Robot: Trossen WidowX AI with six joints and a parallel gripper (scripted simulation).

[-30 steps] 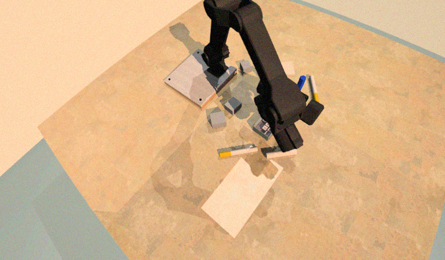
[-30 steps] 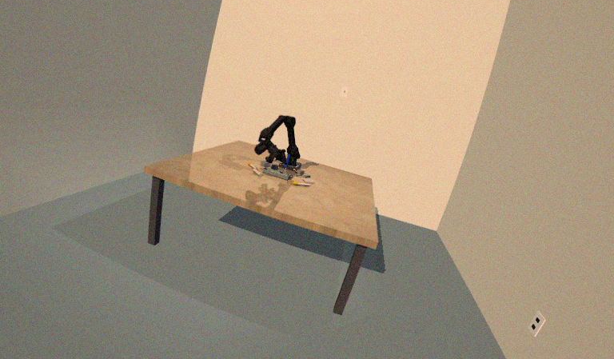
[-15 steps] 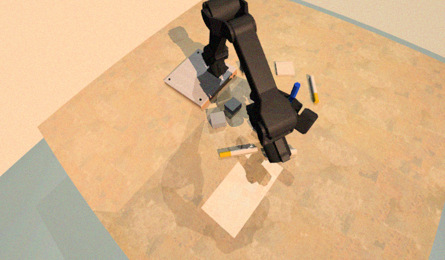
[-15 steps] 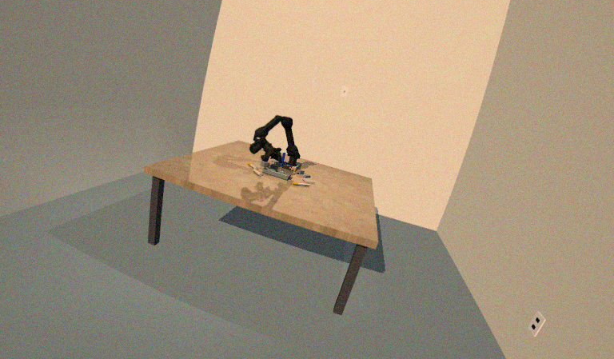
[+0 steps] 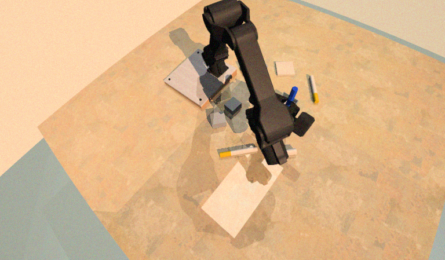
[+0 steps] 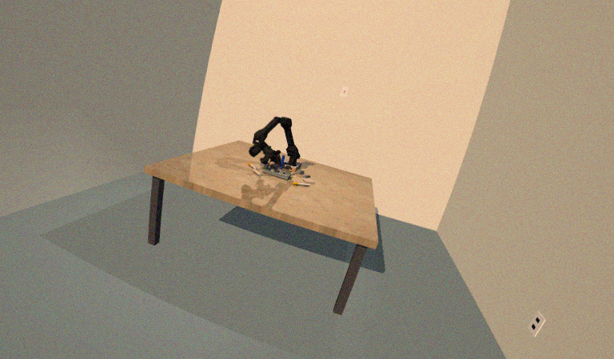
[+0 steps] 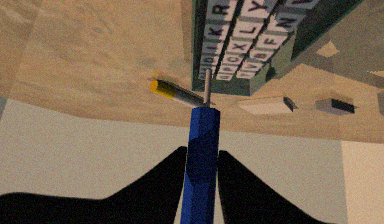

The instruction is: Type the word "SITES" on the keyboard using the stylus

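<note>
The pale stick lies 130 mm to the right of my gripper tip, 80 mm below it and 80 mm ahead of it. From my gripper tip the other things lie so: pale pad 180 mm to the left, 120 mm behind, 80 mm below; then blue stylus 10 mm below.
</note>
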